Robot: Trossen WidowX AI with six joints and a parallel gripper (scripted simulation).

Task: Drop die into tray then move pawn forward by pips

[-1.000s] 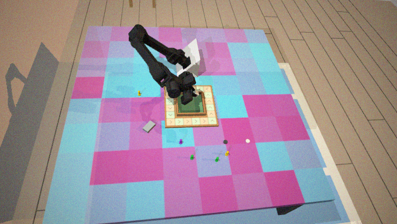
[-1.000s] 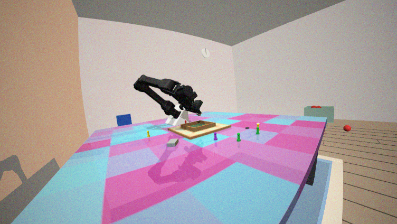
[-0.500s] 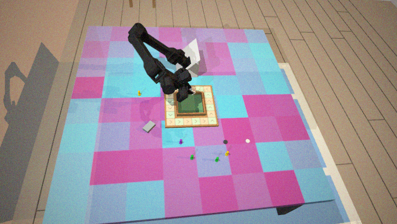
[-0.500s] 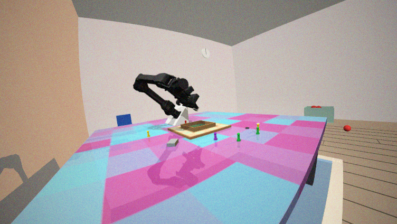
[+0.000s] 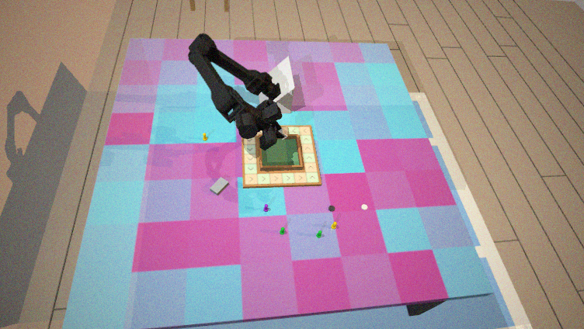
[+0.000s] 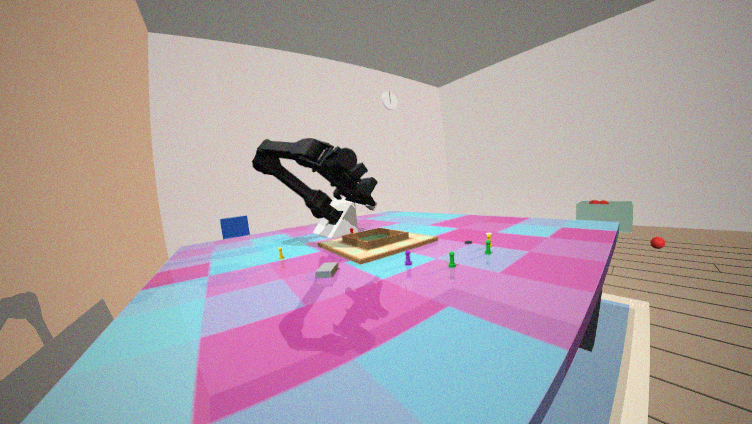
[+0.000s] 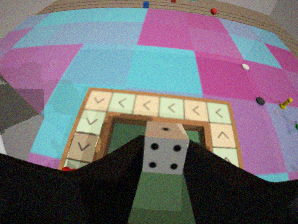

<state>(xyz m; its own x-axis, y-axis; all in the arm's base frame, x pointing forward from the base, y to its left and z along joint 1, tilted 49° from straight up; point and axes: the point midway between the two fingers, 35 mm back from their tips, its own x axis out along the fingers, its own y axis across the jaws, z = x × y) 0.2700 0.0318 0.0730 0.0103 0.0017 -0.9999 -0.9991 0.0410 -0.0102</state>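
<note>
My gripper tip is 1 cm above the pale die. Round my gripper tip: green dice tray: 12 cm below; then red pawn: 11 cm behind, 10 cm below, 2 cm to the right; then purple pawn: 23 cm ahead, 11 cm below, 8 cm to the right.
</note>
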